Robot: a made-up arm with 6 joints.
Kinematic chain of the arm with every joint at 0, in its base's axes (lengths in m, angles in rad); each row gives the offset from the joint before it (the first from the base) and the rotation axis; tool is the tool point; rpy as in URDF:
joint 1: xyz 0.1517 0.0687 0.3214 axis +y
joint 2: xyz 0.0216 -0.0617 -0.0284 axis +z
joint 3: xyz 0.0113 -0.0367 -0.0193 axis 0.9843 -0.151 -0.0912
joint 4: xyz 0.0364 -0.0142 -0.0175 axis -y
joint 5: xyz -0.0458 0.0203 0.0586 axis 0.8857 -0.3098 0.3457
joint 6: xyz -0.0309 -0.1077 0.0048 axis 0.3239 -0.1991 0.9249
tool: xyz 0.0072 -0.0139 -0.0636 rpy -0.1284 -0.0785 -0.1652
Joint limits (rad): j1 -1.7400..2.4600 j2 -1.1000..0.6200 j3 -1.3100..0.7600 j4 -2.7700..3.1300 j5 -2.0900..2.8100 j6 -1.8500..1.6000
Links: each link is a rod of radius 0.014 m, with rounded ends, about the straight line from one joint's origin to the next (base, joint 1, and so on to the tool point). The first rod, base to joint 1, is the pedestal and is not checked.
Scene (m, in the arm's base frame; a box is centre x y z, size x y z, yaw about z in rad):
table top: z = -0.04
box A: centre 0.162 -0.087 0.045 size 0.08 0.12 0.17 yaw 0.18
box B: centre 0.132 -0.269 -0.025 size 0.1 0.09 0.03 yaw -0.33
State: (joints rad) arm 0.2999 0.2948 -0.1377 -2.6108 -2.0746 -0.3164
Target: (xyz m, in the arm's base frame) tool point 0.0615 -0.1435 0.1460
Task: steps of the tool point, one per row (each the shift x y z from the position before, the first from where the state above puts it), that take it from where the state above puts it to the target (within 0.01 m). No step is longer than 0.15 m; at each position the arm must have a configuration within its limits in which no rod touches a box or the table.
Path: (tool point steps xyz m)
1: -0.0317 0.0358 -0.0097
2: -0.0375 0.0310 -0.0039
3: -0.0718 -0.0540 -0.0373
4: -0.0834 -0.0570 -0.0046
5: -0.0792 -0.0566 0.0305
6: 0.0157 -0.0467 0.0222
7: 0.0130 -0.0349 0.0363
8: 0.0113 -0.0192 0.0429

